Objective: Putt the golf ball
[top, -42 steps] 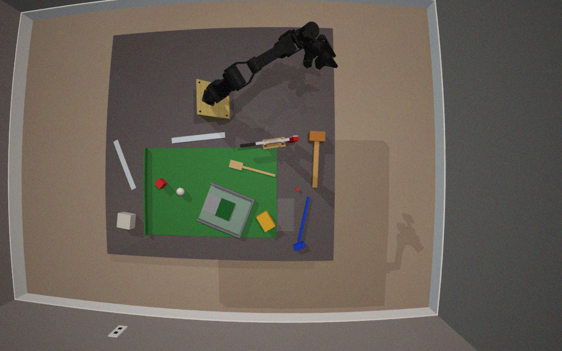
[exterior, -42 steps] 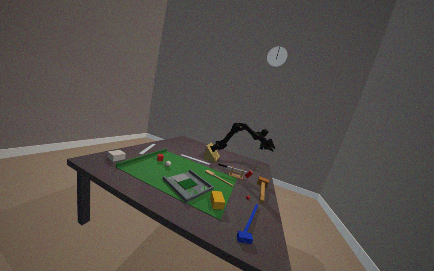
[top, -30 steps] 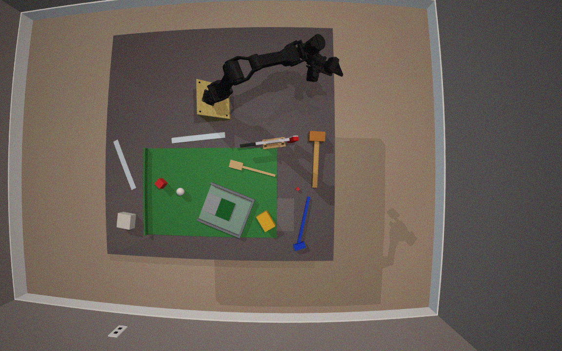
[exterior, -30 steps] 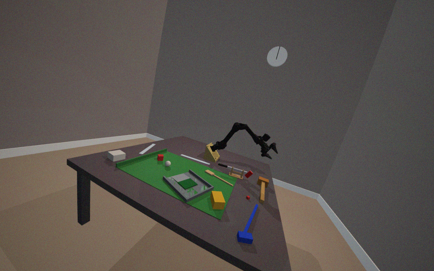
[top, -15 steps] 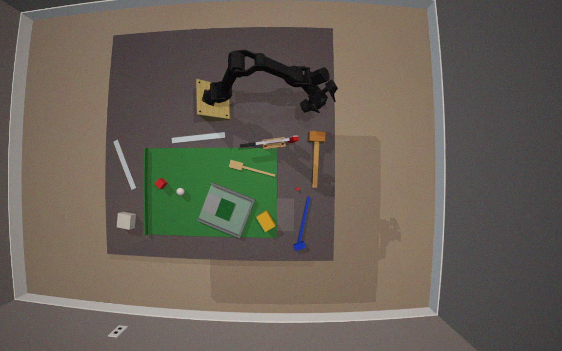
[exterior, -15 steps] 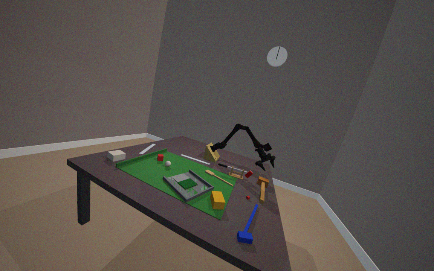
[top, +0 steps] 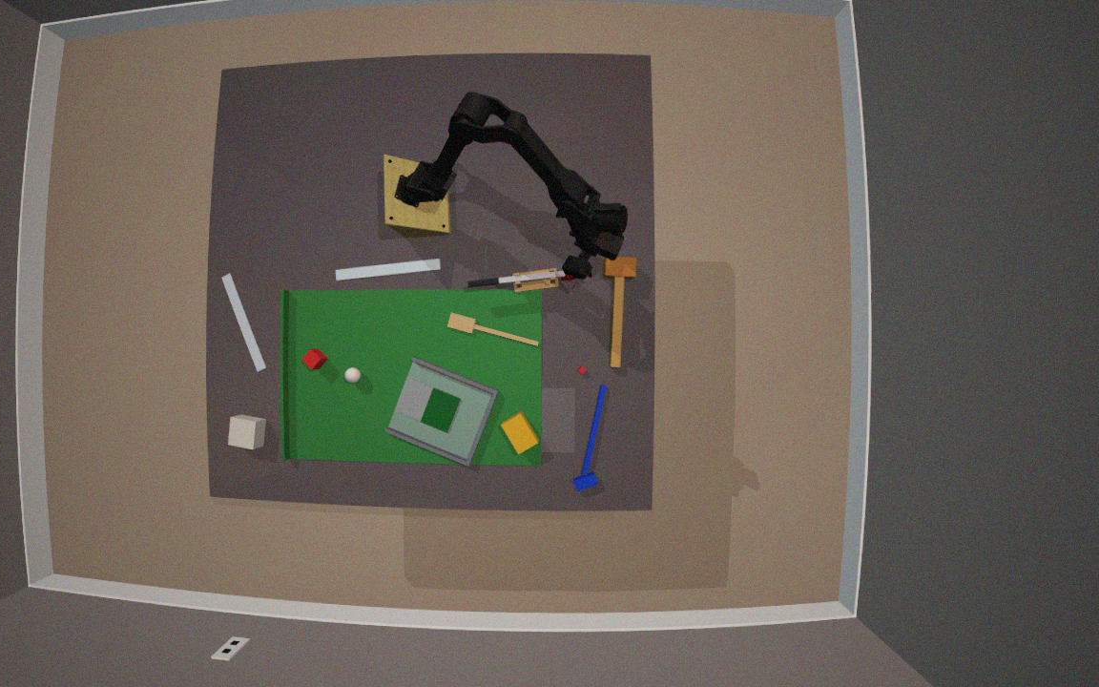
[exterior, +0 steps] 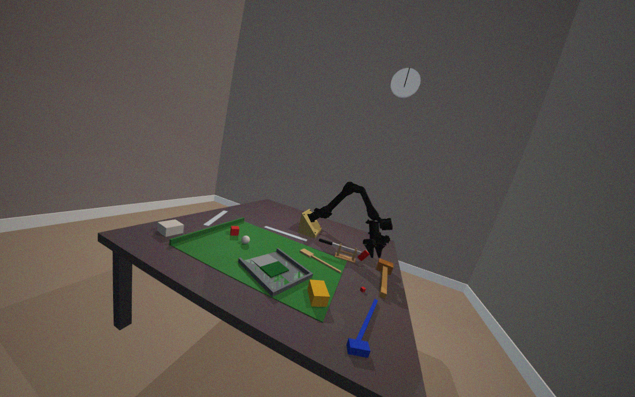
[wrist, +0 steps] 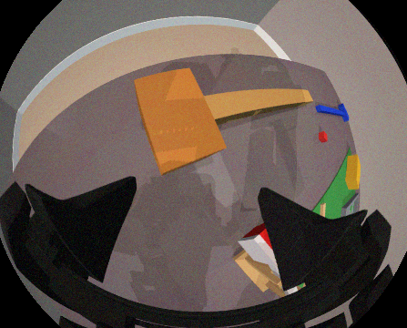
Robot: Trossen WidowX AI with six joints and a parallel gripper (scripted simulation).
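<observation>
The wooden rack lies 60 mm ahead of my gripper tip, 160 mm to the right of it and 20 mm below it. Also, from my gripper tip: wooden spatula (210 mm ahead, 280 mm to the right, 50 mm below); blue mallet (470 mm ahead, 60 mm to the left, 40 mm below); red putter (60 mm ahead, 180 mm to the right, 10 mm above).
</observation>
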